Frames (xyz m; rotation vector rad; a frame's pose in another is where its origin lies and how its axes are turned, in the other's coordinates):
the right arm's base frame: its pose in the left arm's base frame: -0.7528 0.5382 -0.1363 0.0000 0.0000 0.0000
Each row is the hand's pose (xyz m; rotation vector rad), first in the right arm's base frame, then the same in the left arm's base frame.
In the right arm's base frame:
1: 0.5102 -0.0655 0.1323 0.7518 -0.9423 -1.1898
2: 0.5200 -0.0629 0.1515 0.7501 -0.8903 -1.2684
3: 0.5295 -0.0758 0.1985 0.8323 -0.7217 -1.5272
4: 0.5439 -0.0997 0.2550 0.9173 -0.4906 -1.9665
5: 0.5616 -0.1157 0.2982 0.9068 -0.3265 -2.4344
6: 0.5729 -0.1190 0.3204 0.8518 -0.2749 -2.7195
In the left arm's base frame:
1: -0.2426 0.4727 -0.0040 0.7518 -0.9423 -1.1898
2: -0.2328 0.4753 0.0152 0.7501 -0.8903 -1.2684
3: -0.2233 0.4624 0.0622 0.8323 -0.7217 -1.5272
4: -0.2089 0.4385 0.1187 0.9173 -0.4906 -1.9665
5: -0.1912 0.4225 0.1619 0.9068 -0.3265 -2.4344
6: -0.1799 0.4192 0.1841 0.8518 -0.2749 -2.7195

